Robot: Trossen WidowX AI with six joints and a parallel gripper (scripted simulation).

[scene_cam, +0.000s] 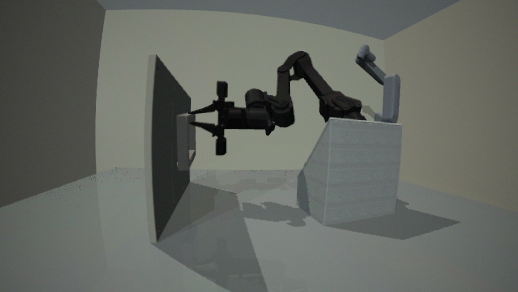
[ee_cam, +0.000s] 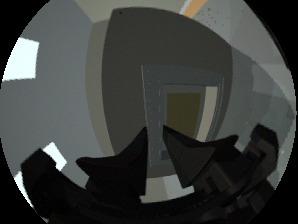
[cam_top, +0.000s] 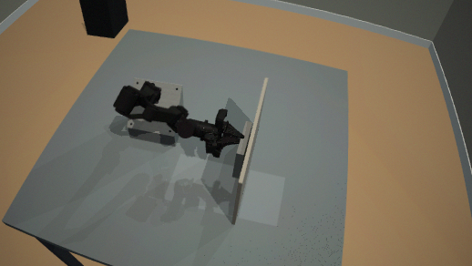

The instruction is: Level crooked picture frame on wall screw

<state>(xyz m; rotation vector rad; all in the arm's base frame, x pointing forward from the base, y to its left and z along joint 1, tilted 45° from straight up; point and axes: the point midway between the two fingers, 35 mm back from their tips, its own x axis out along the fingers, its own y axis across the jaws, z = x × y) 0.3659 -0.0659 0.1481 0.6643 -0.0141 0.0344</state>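
My gripper tip is now 50 mm above the picture frame and 10 mm short of it. Round my gripper tip: wall panel 70 mm below, 20 mm ahead, 10 mm to the left.
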